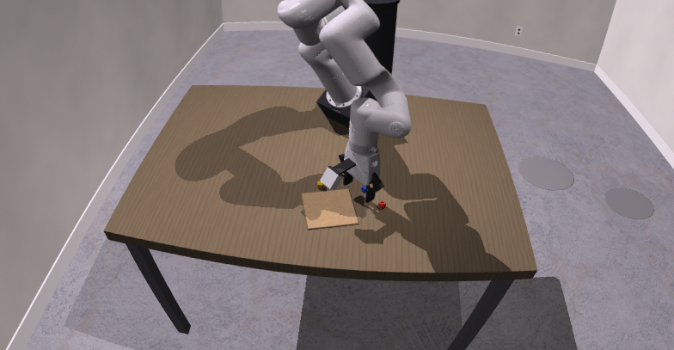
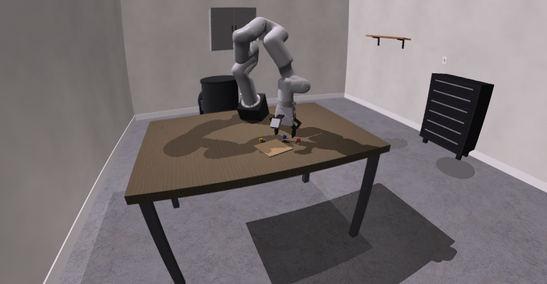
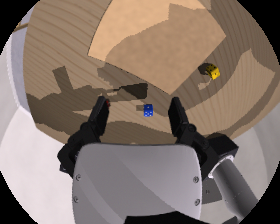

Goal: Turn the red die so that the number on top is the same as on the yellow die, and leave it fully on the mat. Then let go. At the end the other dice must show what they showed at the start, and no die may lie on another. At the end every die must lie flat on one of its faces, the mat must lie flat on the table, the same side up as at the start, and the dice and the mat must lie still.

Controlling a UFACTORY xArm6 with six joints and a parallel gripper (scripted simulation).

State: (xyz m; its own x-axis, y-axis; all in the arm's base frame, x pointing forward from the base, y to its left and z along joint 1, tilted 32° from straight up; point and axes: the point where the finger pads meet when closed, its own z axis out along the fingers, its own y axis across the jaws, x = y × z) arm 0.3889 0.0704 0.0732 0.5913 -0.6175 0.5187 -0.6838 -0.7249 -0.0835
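Right now the red die is 30 mm ahead of my hand, 70 mm to the left of it and 40 mm below it. Also, from my hand: tan mat: 40 mm ahead, 80 mm to the right, 40 mm below; yellow die: 50 mm behind, 110 mm to the right, 40 mm below; blue die: 40 mm behind, 20 mm to the left, 40 mm below.
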